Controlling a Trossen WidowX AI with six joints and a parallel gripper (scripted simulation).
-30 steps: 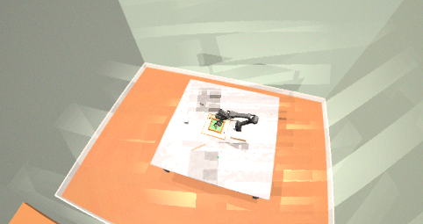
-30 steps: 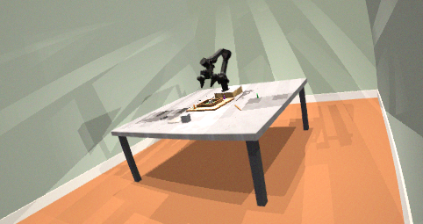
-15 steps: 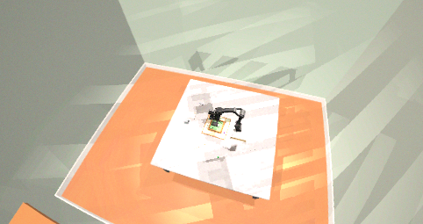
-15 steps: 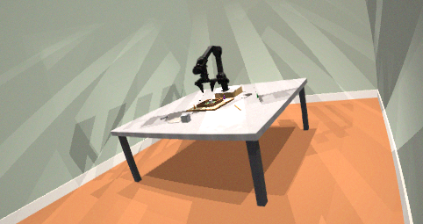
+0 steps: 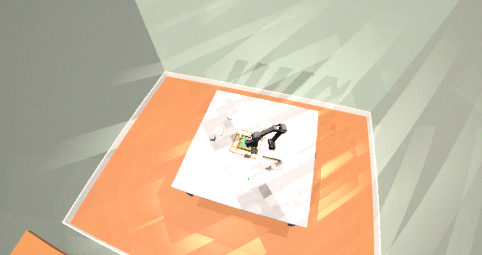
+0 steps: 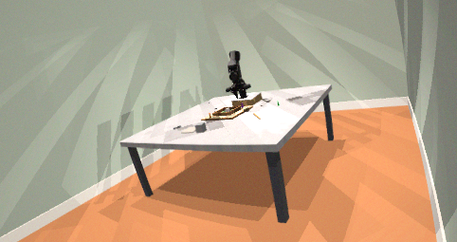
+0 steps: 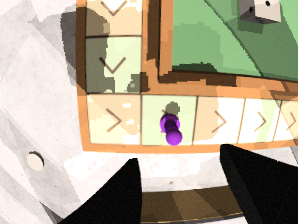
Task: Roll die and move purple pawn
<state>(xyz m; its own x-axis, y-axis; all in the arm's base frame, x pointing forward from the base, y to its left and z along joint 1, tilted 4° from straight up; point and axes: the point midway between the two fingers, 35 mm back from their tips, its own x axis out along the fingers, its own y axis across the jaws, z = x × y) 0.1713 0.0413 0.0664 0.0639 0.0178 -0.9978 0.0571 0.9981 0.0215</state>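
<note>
My gripper tip is now 50 mm above the purple pawn and 10 mm past it. Also, from my gripper tip: green tray: 90 mm to the right, 90 mm ahead, 70 mm below; then green piece: 290 mm to the left, 60 mm below, 40 mm ahead; then pale die: 90 mm to the right, 80 mm ahead, 50 mm below.
</note>
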